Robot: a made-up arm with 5 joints. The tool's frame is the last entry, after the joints.
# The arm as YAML. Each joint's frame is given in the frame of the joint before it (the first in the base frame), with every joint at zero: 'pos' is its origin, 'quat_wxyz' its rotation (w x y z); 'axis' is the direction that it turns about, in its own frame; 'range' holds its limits. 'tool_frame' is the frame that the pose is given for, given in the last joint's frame.
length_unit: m
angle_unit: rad
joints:
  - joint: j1
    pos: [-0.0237, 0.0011, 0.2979]
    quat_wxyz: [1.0, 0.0, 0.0, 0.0]
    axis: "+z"
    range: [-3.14, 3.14]
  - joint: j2
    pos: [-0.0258, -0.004, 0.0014]
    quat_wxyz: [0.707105, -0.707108, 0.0, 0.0]
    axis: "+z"
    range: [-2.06, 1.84]
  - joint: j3
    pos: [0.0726, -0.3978, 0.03]
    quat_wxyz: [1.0, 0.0, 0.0, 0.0]
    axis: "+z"
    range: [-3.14, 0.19]
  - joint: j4
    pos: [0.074, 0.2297, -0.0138]
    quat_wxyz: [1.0, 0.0, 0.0, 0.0]
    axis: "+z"
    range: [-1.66, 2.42]
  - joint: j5
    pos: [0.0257, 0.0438, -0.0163]
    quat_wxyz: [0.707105, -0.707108, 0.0, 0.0]
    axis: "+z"
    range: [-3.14, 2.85]
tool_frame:
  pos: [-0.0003, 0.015, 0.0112]
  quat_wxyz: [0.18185, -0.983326, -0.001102, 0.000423]
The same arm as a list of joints. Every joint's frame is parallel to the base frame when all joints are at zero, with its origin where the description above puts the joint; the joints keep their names.
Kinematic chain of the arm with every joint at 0, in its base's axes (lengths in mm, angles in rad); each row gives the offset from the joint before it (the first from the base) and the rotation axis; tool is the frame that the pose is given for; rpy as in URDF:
j1: xyz -23.7 1.1 297.9 axis +z
j2: xyz -25.8 -4.0 1.4 axis +y
j3: xyz 72.6 30.0 397.8 axis +y
j4: xyz 74.0 -13.8 -229.7 axis +y
j5: xyz 25.7 -16.3 -43.8 axis -z
tool: xyz -0.3 -15.0 -11.2 rpy 0.3657 -0.0004 -0.0023
Joint limits (rad, base to tool): -3.1400..3.1400 -2.0600..1.8400 -3.1400..0.1900 -1.6600..2.4200 -3.1400..2.8500

